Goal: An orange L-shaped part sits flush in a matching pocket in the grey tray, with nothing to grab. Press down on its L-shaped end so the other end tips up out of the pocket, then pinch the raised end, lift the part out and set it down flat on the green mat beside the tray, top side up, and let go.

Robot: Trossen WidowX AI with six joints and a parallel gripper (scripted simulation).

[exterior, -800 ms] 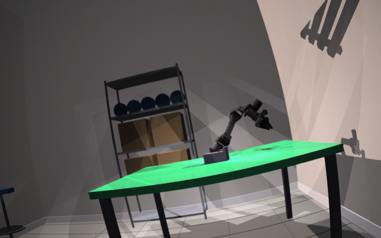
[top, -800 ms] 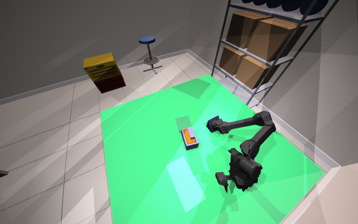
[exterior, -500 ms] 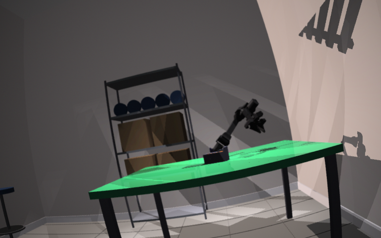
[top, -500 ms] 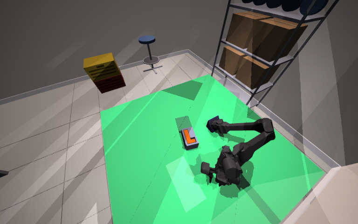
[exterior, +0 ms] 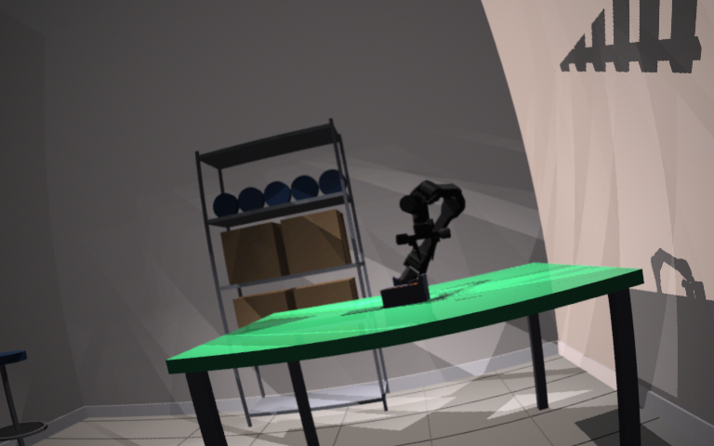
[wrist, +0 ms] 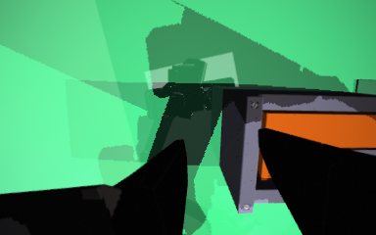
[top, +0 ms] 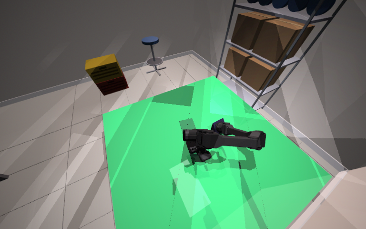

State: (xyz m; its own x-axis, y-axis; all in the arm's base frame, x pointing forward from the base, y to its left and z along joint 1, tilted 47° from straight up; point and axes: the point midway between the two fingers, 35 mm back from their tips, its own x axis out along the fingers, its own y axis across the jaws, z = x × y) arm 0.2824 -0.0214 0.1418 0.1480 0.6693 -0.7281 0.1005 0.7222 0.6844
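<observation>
My gripper tip is 50 mm past the orange L-shaped part, 80 mm to the left of it and 80 mm above it.
</observation>
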